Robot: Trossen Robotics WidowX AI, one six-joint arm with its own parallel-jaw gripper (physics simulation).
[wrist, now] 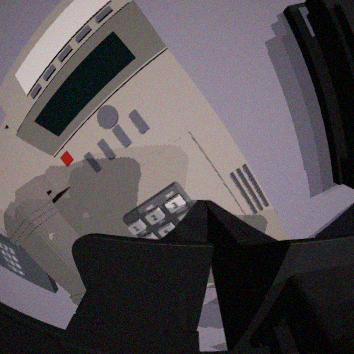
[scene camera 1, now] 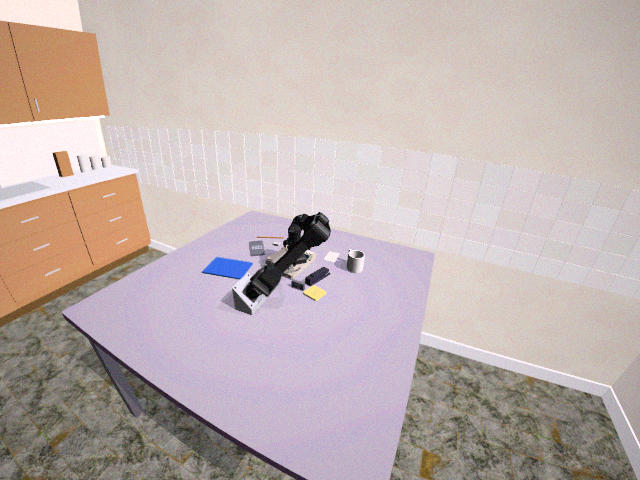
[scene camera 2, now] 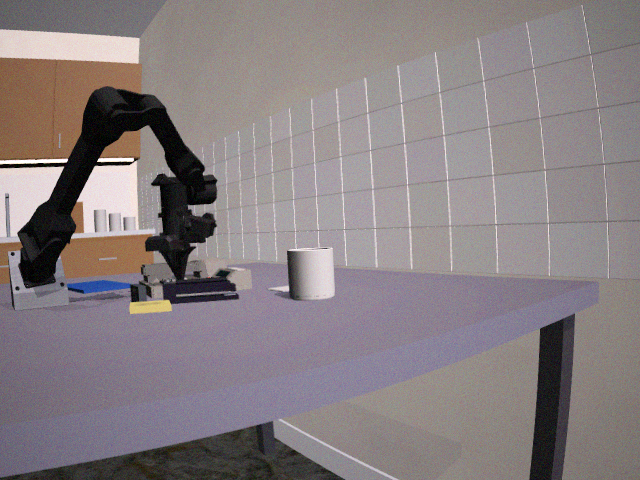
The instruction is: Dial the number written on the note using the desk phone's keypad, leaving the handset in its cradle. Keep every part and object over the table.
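Pixels of known places: gripper, between the fingertips: [wrist: 202, 206] [scene camera 1: 294, 265]; arm's base, origin of its link: [scene camera 1: 251, 292] [scene camera 2: 36, 273].
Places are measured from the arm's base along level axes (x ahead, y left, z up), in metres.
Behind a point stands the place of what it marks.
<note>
The beige desk phone [scene camera 1: 293, 272] {y -0.087, x 0.248, z -0.043 m} [scene camera 2: 240, 279] {y -0.141, x 0.405, z -0.042 m} [wrist: 170, 110] {y -0.105, x 0.349, z -0.042 m} lies on the table. Its keypad [wrist: 155, 216] {y -0.050, x 0.317, z -0.034 m} shows keys 1, 2 and 3 in the wrist view; the lower rows are mostly hidden behind the fingers. The handset [wrist: 45, 240] {y -0.002, x 0.363, z -0.007 m} lies along the phone's left side in shadow and looks seated in its cradle. My gripper [scene camera 2: 179, 277] {y -0.073, x 0.298, z -0.039 m} [wrist: 202, 206] {y -0.073, x 0.298, z -0.039 m} is shut and empty, pointing down low over the keypad; contact with a key cannot be told. A white paper [scene camera 1: 331, 256] {y -0.215, x 0.487, z -0.063 m} [scene camera 2: 278, 289] {y -0.216, x 0.444, z -0.063 m} lies near the mug, and a yellow pad [scene camera 1: 314, 292] {y -0.217, x 0.150, z -0.055 m} [scene camera 2: 150, 306] {y -0.246, x 0.141, z -0.055 m} lies nearer the front. No number is readable on either.
A black stapler-like object [scene camera 1: 317, 275] {y -0.203, x 0.246, z -0.032 m} [scene camera 2: 206, 290] {y -0.219, x 0.271, z -0.044 m} [wrist: 330, 75] {y -0.193, x 0.288, z -0.048 m} lies right of the phone, near a small dark box [scene camera 1: 297, 284] {y -0.137, x 0.160, z -0.039 m} [scene camera 2: 138, 292] {y -0.166, x 0.156, z -0.040 m}. A white mug [scene camera 1: 355, 261] {y -0.356, x 0.368, z 0.004 m} [scene camera 2: 311, 273] {y -0.382, x 0.381, z -0.018 m} stands farther right. A blue folder [scene camera 1: 227, 267] {y 0.238, x 0.198, z -0.057 m} [scene camera 2: 98, 286] {y 0.183, x 0.195, z -0.057 m} and grey calculator [scene camera 1: 256, 248] {y 0.191, x 0.419, z -0.056 m} [wrist: 25, 265] {y 0.173, x 0.403, z -0.056 m} lie left.
</note>
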